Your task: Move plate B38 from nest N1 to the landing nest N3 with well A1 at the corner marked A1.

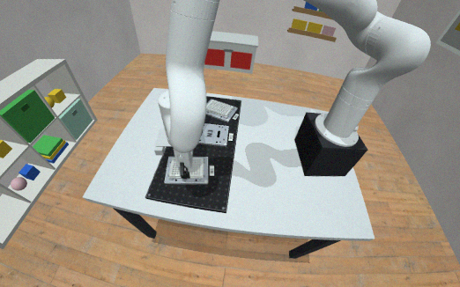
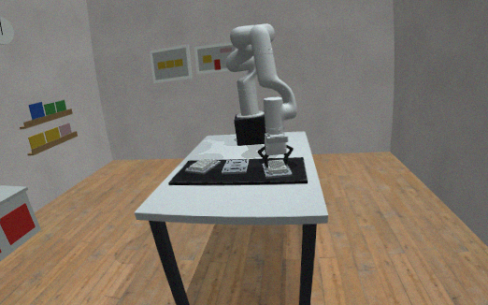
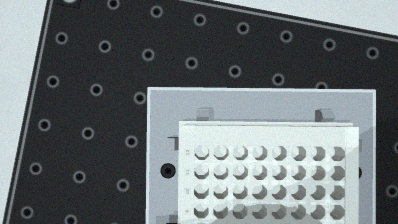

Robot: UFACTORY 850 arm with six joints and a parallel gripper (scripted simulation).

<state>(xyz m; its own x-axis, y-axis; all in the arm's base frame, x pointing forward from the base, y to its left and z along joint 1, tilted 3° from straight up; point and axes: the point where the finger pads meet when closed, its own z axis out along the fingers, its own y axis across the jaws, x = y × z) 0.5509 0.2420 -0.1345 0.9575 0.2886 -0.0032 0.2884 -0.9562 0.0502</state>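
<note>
The nest N1 is 30 mm below my hand. From my hand the other things lie so: plate B83: 390 mm to the right, 20 mm below, 20 mm behind; grey nest base: 210 mm to the right, 30 mm below, 30 mm behind.
</note>
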